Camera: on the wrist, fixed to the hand. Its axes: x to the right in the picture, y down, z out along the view.
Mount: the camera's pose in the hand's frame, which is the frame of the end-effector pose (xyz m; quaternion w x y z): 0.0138 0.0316 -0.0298 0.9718 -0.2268 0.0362 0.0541
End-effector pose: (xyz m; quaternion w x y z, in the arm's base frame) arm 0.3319 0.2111 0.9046 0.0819 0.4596 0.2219 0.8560
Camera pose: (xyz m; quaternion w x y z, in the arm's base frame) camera 0.3016 0.1787 0.9151 0.1295 0.4091 -0.0004 0.9033
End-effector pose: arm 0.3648 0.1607 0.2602 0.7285 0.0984 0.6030 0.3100
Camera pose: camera 0.3274 0.1866 0.2577 0.6916 -0.0482 0.5367 0.4810
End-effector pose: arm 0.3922 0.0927 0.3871 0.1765 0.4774 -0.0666 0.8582
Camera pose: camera 0.3503 0.0751 0.3845 0.2358 0.3892 -0.2788 0.8457
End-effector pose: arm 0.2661 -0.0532 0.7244 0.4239 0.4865 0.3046 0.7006
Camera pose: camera 0.2264 -0.0557 0.7466 0.4733 0.3677 0.1261 0.7904
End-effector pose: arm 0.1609 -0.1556 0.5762 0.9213 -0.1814 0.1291 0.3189
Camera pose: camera 0.1477 -0.1375 0.5365 0.8322 -0.3898 0.0963 0.3824
